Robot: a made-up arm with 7 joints.
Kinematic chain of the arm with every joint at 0, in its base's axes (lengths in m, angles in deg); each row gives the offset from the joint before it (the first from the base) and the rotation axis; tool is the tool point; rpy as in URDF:
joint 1: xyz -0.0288 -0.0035 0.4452 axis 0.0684 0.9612 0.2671
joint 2: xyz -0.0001 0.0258 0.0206 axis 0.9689 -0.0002 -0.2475
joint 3: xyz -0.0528 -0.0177 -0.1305 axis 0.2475 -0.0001 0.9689
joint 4: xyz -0.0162 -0.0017 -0.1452 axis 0.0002 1 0
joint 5: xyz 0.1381 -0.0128 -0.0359 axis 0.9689 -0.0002 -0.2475
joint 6: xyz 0.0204 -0.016 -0.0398 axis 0.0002 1 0
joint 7: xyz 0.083 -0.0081 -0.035 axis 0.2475 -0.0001 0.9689
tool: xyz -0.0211 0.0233 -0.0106 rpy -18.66 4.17 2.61
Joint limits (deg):
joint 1: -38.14..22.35
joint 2: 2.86..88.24
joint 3: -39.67..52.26
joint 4: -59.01..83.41
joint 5: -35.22..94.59
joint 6: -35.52..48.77
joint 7: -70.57..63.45
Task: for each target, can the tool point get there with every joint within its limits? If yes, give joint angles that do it. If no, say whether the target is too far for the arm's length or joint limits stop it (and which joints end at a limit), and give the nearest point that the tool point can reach.
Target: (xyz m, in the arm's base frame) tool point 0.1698 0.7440 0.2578
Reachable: no: too far | nearest point 0.1127 0.5549 0.3104 | short by 0.204 m
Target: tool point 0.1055 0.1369 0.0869
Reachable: yes | joints 1.09 10.38 5.78 -0.73 41.65 19.73 -10.72
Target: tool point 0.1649 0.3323 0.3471
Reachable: yes | joints -1.70 49.00 38.72 -17.00 -4.02 9.09 -33.74
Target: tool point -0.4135 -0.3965 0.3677
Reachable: no: joint limits stop it (at a limit: joint 1, joint 2, joint 4, joint 5, joint 6, joint 7) | nearest point -0.3621 -0.0671 0.1139 | short by 0.419 m
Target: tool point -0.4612 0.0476 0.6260
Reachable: no: joint limits stop it (at a limit: joint 1, joint 2, joint 3, joint 4, joint 5, joint 6, joint 7) | nearest point -0.1073 0.1317 0.5880 | short by 0.366 m
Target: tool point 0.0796 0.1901 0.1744
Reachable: yes | joints 13.35 68.73 -30.37 -21.03 43.15 -6.71 -44.49
